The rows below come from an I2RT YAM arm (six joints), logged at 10 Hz.
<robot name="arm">
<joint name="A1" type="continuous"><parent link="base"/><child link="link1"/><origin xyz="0 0 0.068" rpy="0 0 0"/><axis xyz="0 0 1"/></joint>
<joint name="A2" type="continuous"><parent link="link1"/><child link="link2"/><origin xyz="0.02 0.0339 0.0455" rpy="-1.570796 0 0"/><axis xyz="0 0 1"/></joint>
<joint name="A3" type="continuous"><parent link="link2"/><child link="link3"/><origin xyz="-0.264 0 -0.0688" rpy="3.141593 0 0"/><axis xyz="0 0 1"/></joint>
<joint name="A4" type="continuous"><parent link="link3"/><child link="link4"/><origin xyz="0.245 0.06 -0.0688" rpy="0 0 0"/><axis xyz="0 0 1"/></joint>
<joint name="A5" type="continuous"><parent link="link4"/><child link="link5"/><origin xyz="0.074 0.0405 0.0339" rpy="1.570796 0 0"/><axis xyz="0 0 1"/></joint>
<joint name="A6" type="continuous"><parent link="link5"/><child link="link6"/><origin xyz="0.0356 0 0.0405" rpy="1.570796 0 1.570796"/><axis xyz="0 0 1"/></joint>
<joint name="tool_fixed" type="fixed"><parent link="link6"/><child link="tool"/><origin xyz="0 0 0" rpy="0 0 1.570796"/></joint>
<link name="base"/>
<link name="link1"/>
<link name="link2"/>
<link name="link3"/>
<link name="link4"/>
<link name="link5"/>
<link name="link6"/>
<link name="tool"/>
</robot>
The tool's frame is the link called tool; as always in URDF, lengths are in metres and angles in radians. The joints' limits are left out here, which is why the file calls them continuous.
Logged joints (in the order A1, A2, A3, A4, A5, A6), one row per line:
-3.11 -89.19 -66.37 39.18 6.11 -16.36
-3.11 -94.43 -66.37 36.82 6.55 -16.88
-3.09 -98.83 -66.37 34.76 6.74 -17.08
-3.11 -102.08 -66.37 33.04 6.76 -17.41
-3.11 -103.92 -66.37 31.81 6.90 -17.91
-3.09 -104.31 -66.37 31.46 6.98 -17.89
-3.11 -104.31 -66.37 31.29 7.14 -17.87
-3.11 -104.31 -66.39 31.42 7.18 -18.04
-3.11 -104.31 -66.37 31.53 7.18 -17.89
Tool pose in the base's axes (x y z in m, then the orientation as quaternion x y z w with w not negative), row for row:
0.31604 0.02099 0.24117 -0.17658 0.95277 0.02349 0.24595
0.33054 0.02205 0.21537 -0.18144 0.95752 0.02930 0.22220
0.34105 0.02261 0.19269 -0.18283 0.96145 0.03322 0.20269
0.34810 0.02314 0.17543 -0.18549 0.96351 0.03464 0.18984
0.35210 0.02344 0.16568 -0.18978 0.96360 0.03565 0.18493
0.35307 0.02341 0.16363 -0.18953 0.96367 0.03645 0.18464
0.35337 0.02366 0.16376 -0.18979 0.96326 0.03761 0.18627
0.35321 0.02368 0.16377 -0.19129 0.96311 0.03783 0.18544
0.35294 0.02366 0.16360 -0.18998 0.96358 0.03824 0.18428
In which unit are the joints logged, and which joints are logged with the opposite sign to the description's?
The joints are logged in degrees. Opposite sign: A1, A2, A3, A4, A5.
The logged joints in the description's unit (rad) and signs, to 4 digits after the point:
0.0543 1.5567 1.1584 -0.6838 -0.1066 -0.2855
0.0543 1.6481 1.1584 -0.6426 -0.1143 -0.2946
0.0539 1.7249 1.1584 -0.6067 -0.1176 -0.2981
0.0543 1.7816 1.1584 -0.5767 -0.1180 -0.3039
0.0543 1.8137 1.1584 -0.5552 -0.1204 -0.3126
0.0539 1.8206 1.1584 -0.5491 -0.1218 -0.3122
0.0543 1.8206 1.1584 -0.5461 -0.1246 -0.3119
0.0543 1.8206 1.1587 -0.5484 -0.1253 -0.3149
0.0543 1.8206 1.1584 -0.5503 -0.1253 -0.3122

